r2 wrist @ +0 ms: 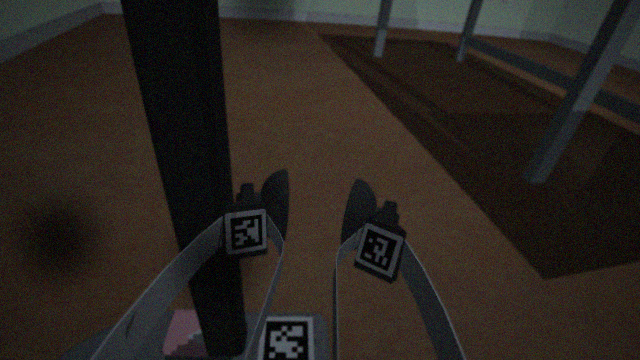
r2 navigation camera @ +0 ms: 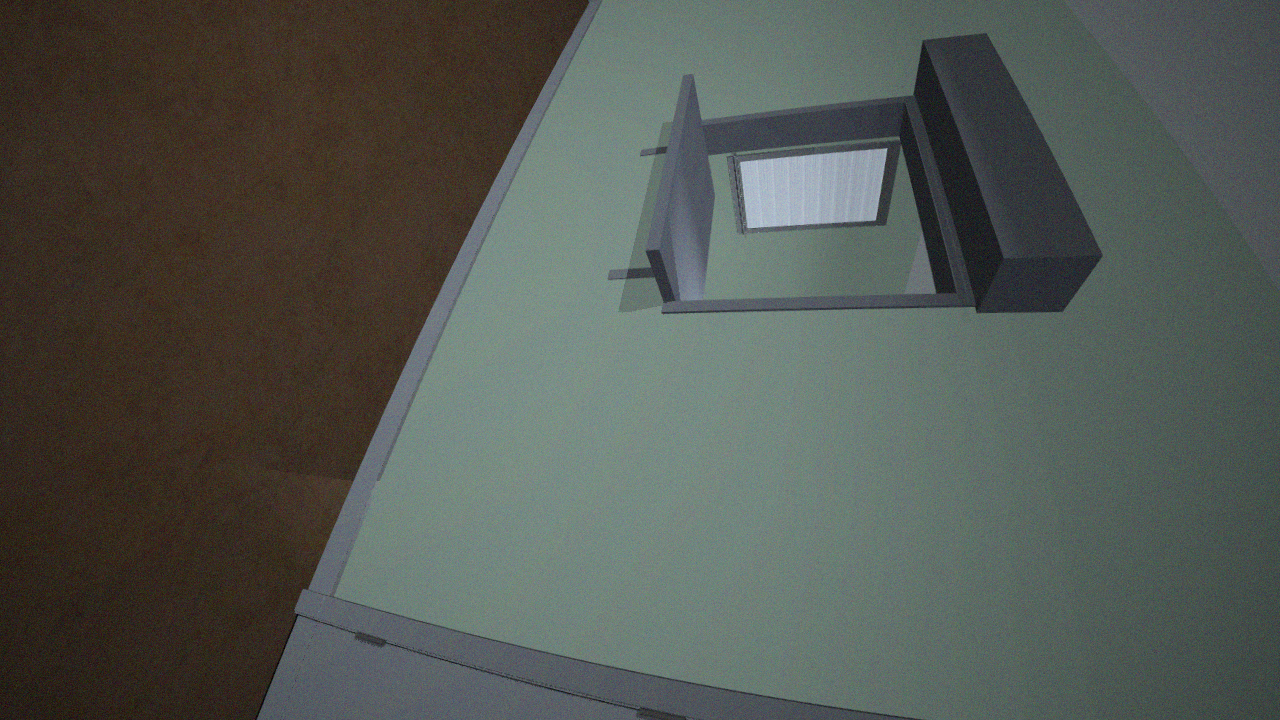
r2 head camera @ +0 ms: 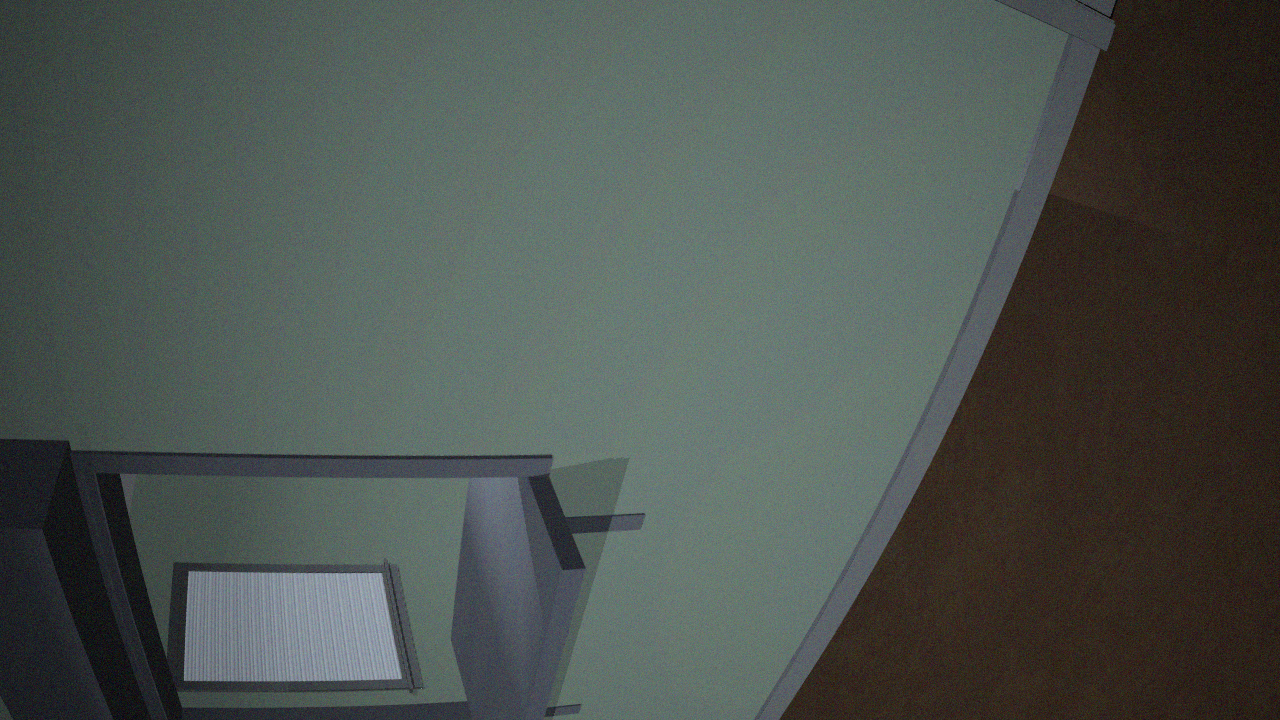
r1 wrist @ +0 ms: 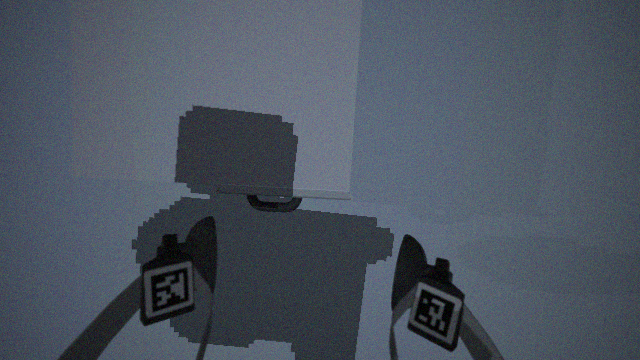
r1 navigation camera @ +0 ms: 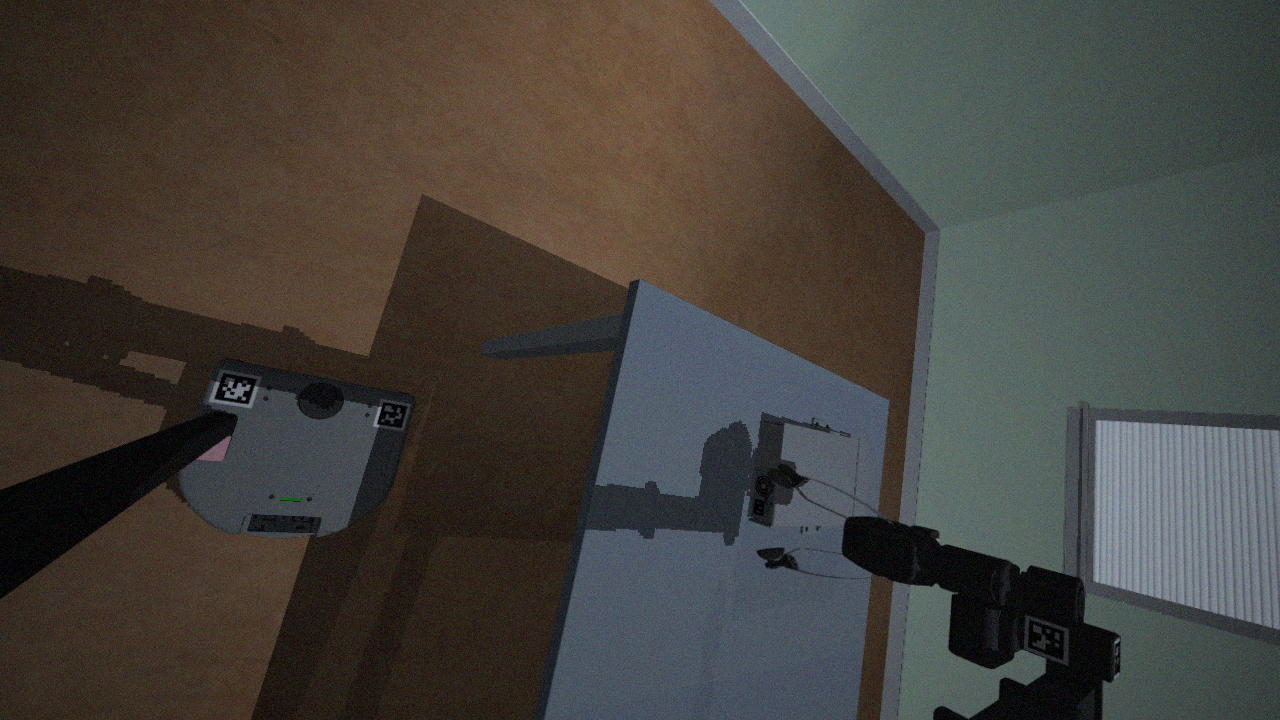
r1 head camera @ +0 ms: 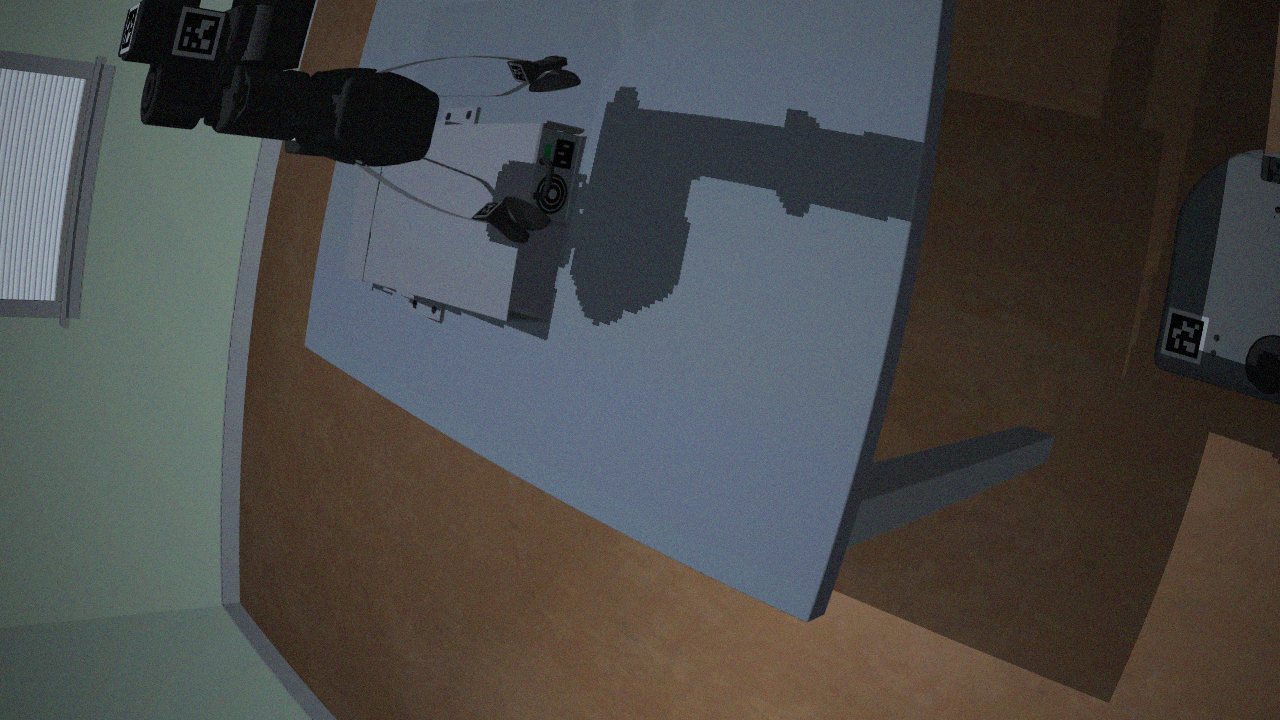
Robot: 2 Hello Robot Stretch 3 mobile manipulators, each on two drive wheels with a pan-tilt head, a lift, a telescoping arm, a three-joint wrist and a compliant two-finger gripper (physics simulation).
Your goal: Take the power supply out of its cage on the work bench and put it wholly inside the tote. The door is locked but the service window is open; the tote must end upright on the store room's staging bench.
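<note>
The pale cage [r1 head camera: 438, 232] [r1 navigation camera: 819, 465] [r1 wrist: 325, 125] stands on the blue-grey work bench [r1 head camera: 716, 358] [r1 navigation camera: 680, 358] [r1 wrist: 475, 125]. The power supply [r1 head camera: 562, 154] [r1 navigation camera: 760, 506] shows its end face, with fan and socket, at the cage's open end; in the r1 wrist view its dark handle [r1 wrist: 275, 206] sticks out. The r1 gripper [r1 head camera: 537, 147] [r1 navigation camera: 780, 516] [r1 wrist: 305, 255] is open above that end, the handle ahead of and between its fingers in the wrist view. The r2 gripper [r2 wrist: 317, 205] is open above the floor. The open service window [r2 head camera: 313, 465] [r2 navigation camera: 805, 304] shows in r2's views. The tote does not show.
The r1 base [r1 head camera: 1244, 232] [r1 navigation camera: 286, 447] stands beside the bench. A bench leg [r1 head camera: 948, 483] [r1 navigation camera: 554, 337] slants out below. The r2 wrist view shows a dark mast [r2 wrist: 185, 125] close left and table legs [r2 wrist: 565, 130] at right. A hinged door [r2 navigation camera: 402, 671] is at the lower left.
</note>
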